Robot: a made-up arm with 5 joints.
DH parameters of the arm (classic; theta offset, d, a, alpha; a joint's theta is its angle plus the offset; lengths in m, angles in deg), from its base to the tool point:
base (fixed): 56.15 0 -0.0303 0
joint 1: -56.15 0.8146 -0.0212 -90
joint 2: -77.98 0 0.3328 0
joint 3: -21.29 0 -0.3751 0
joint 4: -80.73 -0.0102 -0.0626 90
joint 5: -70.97 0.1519 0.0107 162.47
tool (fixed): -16.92 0.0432 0 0
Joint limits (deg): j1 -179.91..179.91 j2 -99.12..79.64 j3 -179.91..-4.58 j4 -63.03..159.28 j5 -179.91..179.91
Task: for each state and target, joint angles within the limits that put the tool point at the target. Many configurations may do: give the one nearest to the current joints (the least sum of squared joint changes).
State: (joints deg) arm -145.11 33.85 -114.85 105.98 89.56
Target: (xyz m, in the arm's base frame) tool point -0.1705 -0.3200 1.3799
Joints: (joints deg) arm -114.30 -3.59 -133.14 108.55 91.31
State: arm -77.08 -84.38 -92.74 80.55 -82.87
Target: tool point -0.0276 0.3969 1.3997
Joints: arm -88.99 -82.44 -110.04 70.03 -82.64
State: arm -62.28 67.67 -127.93 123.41 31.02
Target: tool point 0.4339 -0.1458 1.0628
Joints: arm -11.66 20.15 -113.22 148.85 32.99
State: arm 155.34 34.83 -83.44 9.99 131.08
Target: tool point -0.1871 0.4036 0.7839
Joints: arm 112.64 9.75 -48.74 20.18 129.27
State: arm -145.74 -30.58 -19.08 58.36 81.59
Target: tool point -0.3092 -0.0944 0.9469
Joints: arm -162.61 -33.30 -34.65 53.57 80.43
